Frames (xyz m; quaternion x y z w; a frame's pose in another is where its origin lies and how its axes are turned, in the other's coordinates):
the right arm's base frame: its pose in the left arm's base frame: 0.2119 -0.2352 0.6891 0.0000 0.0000 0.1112 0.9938
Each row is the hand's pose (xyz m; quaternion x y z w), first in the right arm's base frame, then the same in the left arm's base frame.
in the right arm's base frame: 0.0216 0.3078 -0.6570 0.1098 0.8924 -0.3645 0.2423
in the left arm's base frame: 0.1649 0.0698 0.0321 0.0099 0.8991 -0.3353 0.2813
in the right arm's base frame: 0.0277 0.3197 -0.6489 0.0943 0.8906 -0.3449 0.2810
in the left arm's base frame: 0.1683 0.0827 0.0402 -0.0053 0.8956 -0.3115 0.3176
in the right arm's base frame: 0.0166 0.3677 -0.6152 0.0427 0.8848 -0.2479 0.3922
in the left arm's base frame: 0.1468 0.1271 0.0739 -0.0560 0.8841 -0.2028 0.4173
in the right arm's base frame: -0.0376 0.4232 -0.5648 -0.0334 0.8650 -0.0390 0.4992
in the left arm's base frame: 0.0817 0.1692 0.1243 -0.1294 0.8559 0.0168 0.5004
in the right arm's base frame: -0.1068 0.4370 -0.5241 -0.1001 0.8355 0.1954 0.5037
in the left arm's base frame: 0.0112 0.1674 0.1650 -0.1924 0.8192 0.2502 0.4789
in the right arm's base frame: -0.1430 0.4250 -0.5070 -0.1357 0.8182 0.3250 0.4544
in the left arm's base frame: -0.0215 0.1477 0.1821 -0.2258 0.7980 0.3735 0.4154
